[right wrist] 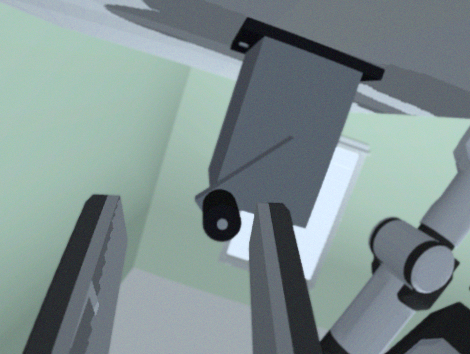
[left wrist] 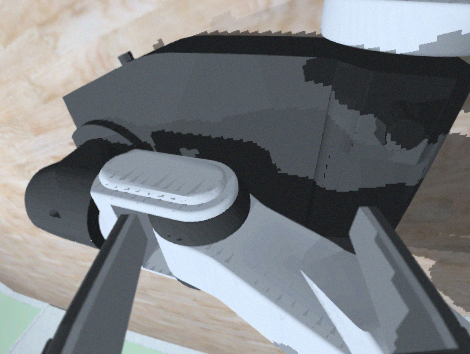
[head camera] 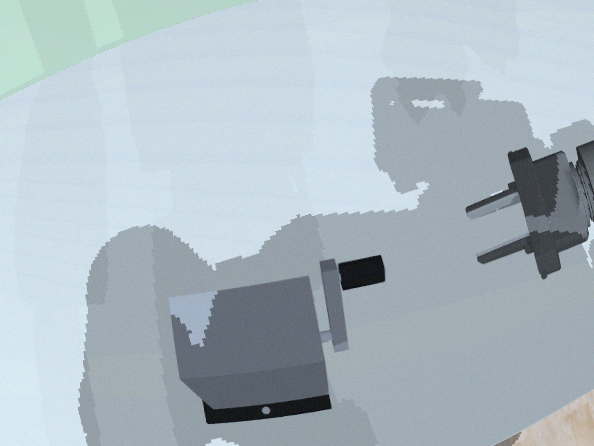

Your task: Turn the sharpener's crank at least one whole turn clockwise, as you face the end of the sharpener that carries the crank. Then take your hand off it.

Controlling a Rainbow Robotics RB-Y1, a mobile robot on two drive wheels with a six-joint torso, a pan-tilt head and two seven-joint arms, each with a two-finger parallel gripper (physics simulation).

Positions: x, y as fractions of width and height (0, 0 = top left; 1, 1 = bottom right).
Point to a black crank handle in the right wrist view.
0.47, 0.57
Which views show the left gripper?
The left wrist view only.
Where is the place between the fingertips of the right gripper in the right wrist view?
0.40, 0.63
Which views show the right gripper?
The right wrist view and the head camera view only.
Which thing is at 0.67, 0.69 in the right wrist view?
A window.
